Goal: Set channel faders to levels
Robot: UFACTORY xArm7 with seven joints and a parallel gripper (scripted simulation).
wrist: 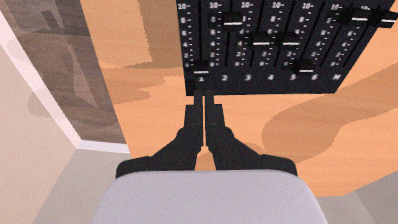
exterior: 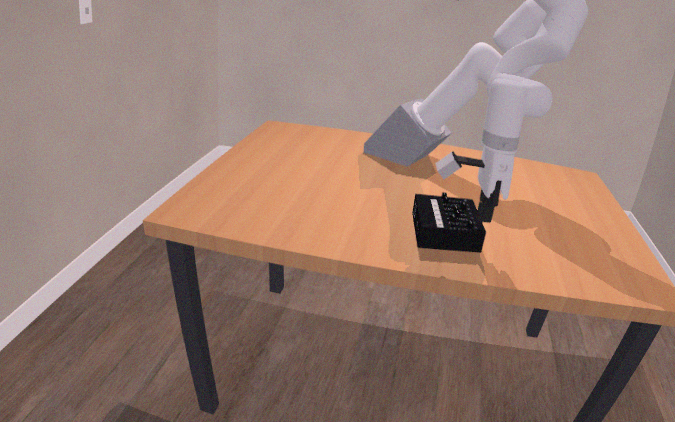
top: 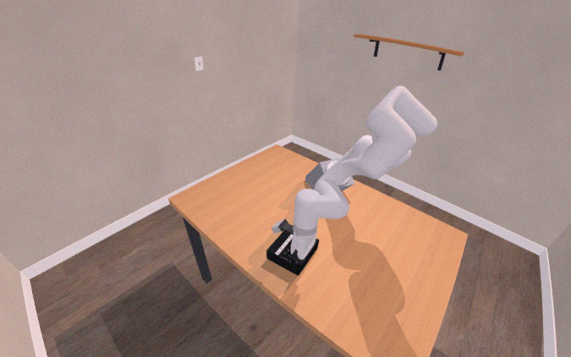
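The fader 1 cap lies 3 cm to the right of my hand and 3 cm below it. Round my hand: fader 2 cap (1 cm behind, 7 cm to the right, 3 cm below); then fader 4 cap (6 cm behind, 6 cm to the right, 3 cm below); then fader 3 cap (4 cm behind, 5 cm to the right, 3 cm below).
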